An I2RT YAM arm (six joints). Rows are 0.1 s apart.
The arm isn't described. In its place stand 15 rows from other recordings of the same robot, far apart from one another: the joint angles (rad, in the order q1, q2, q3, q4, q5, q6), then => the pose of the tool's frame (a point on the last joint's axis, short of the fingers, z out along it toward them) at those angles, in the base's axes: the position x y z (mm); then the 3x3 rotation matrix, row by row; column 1 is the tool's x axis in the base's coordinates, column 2 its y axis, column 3 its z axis.
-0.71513, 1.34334, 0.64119, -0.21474, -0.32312, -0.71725 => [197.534, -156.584, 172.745], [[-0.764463, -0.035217, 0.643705], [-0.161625, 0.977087, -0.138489], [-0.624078, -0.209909, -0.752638]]
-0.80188, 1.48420, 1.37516, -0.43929, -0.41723, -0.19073 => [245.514, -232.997, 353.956], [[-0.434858, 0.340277, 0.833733], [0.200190, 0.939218, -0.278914], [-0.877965, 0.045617, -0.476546]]
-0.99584, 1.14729, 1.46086, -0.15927, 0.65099, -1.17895 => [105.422, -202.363, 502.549], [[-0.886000, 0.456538, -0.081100], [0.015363, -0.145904, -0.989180], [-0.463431, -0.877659, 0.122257]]
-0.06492, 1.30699, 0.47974, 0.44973, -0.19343, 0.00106 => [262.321, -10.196, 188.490], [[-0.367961, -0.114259, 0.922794], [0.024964, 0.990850, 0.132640], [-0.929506, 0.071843, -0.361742]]
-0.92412, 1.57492, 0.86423, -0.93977, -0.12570, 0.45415 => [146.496, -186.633, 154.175], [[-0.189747, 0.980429, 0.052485], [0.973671, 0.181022, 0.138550], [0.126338, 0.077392, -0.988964]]
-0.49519, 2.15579, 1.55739, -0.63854, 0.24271, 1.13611 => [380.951, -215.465, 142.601], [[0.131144, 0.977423, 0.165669], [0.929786, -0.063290, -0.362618], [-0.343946, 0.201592, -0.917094]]
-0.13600, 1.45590, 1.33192, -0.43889, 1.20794, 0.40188 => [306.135, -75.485, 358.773], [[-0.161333, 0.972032, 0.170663], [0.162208, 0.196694, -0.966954], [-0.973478, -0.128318, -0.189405]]
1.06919, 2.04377, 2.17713, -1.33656, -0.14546, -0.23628 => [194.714, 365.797, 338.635], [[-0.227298, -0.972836, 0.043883], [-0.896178, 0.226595, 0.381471], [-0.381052, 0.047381, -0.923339]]
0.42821, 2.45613, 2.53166, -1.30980, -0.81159, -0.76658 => [441.103, 229.731, 265.958], [[-0.269071, -0.958480, -0.094434], [-0.647699, 0.107512, 0.754272], [-0.712802, 0.264117, -0.649735]]
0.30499, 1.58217, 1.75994, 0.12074, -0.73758, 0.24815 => [326.123, 127.767, 509.374], [[0.066764, -0.878646, 0.472782], [0.211589, 0.475530, 0.853874], [-0.975076, 0.043028, 0.217660]]
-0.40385, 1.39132, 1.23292, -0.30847, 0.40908, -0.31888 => [288.248, -138.578, 345.856], [[-0.608447, 0.522764, 0.597084], [-0.052785, 0.724054, -0.687720], [-0.791837, -0.449959, -0.412955]]
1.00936, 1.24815, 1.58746, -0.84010, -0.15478, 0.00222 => [124.791, 208.721, 449.586], [[-0.257632, -0.907800, 0.330945], [-0.405502, 0.412466, 0.815745], [-0.877037, 0.075964, -0.474379]]
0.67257, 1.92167, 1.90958, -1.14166, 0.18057, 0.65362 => [317.348, 244.578, 318.773], [[-0.905835, -0.006501, 0.423582], [0.043267, 0.993234, 0.107770], [-0.421416, 0.115949, -0.899424]]
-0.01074, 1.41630, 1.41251, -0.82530, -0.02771, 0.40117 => [298.624, -2.221, 352.628], [[-0.681855, 0.280556, 0.675546], [0.397692, 0.917291, 0.020452], [-0.613935, 0.282605, -0.737034]]
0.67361, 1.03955, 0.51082, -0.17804, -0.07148, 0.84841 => [163.594, 133.826, 198.223], [[-0.834227, -0.058691, 0.548289], [0.291609, 0.796950, 0.528994], [-0.468006, 0.601187, -0.647723]]
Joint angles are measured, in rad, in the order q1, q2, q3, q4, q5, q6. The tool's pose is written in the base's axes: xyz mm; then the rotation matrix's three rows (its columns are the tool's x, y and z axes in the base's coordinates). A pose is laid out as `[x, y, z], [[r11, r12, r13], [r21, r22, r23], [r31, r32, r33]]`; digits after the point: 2 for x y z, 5 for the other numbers.
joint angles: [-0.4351, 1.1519, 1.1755, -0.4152, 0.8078, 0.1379]
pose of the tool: [213.39, -127.56, 382.81], [[-0.21950, 0.93617, 0.27461], [0.20679, 0.31972, -0.92467], [-0.95345, -0.14618, -0.26377]]
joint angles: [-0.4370, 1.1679, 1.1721, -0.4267, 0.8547, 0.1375]
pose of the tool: [215.18, -130.16, 377.47], [[-0.24448, 0.94362, 0.22319], [0.21351, 0.27691, -0.93687], [-0.94586, -0.18139, -0.26917]]
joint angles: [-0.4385, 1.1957, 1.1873, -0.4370, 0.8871, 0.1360]
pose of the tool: [219.92, -133.62, 375.52], [[-0.26422, 0.94617, 0.18695], [0.21849, 0.24752, -0.94392], [-0.93939, -0.20855, -0.27213]]
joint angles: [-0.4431, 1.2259, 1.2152, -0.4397, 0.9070, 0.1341]
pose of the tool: [225.34, -137.98, 377.57], [[-0.26879, 0.94924, 0.16340], [0.21874, 0.22537, -0.94940], [-0.93803, -0.21944, -0.26821]]
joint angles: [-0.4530, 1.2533, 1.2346, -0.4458, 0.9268, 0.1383]
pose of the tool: [229.34, -143.30, 376.99], [[-0.27410, 0.95251, 0.13264], [0.22547, 0.19773, -0.95397], [-0.93490, -0.23157, -0.26896]]
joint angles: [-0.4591, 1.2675, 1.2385, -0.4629, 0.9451, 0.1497]
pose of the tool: [230.50, -146.13, 373.53], [[-0.28443, 0.95308, 0.10358], [0.23804, 0.17487, -0.95538], [-0.92867, -0.24709, -0.27661]]
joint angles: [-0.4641, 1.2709, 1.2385, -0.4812, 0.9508, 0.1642]
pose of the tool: [229.63, -147.34, 371.23], [[-0.28731, 0.95377, 0.08823], [0.25003, 0.16360, -0.95432], [-0.92463, -0.25212, -0.28547]]
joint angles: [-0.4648, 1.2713, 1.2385, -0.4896, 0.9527, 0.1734]
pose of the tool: [229.20, -147.39, 370.47], [[-0.28559, 0.95470, 0.08361], [0.25505, 0.15981, -0.95363], [-0.92379, -0.25103, -0.28914]]
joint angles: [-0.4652, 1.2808, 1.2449, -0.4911, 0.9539, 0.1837]
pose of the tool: [231.20, -148.54, 370.07], [[-0.27943, 0.95675, 0.08096], [0.25850, 0.15617, -0.95330], [-0.92472, -0.24545, -0.29096]]
